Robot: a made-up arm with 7 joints. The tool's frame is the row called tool.
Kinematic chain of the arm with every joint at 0, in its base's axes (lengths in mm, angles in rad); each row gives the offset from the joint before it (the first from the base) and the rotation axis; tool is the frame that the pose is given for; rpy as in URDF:
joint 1: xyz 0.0 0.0 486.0 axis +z
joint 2: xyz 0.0 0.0 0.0 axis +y
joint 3: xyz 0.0 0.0 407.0 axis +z
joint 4: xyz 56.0 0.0 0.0 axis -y
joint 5: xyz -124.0 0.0 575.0 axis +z
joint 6: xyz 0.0 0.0 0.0 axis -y
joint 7: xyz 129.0 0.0 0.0 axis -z
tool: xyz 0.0 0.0 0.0 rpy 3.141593 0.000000 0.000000
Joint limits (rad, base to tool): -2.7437..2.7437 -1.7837..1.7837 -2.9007..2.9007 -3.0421..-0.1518 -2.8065..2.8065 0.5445..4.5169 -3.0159..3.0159
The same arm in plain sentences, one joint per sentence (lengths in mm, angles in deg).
The arm has seven revolute joints in a row. What follows holds with every joint at zero, and every direction is one of the base frame's. The first joint lies 486 mm along +z from the base frame's origin and turns about +z, from -157.2 to 157.2 deg. The second joint lies at the same point as the first joint and turns about +y, from -102.2 to 102.2 deg. The third joint lies 407 mm along +z from the second joint and turns about +z, from -166.2 to 166.2 deg. The fourth joint lies 56 mm along +x from the third joint and turns about -y, from -174.3 to -8.7 deg. The fifth joint lies 124 mm along -x and 575 mm along +z from the fourth joint and turns about +z, from -160.8 to 160.8 deg. The sixth joint lies at the same point as the fifth joint and turns about -y, from 31.2 to 258.8 deg. The seventh joint lies 129 mm along +x from the sixth joint and turns about -z, from -172.8 to 172.8 deg. The tool frame, which is the frame that the pose is given for, lies at the same point as the seventh joint; its axes are the base frame's turned by roll -180, pitch 0 and yaw 0 deg (as in URDF: about the fixed x, then y, then z).
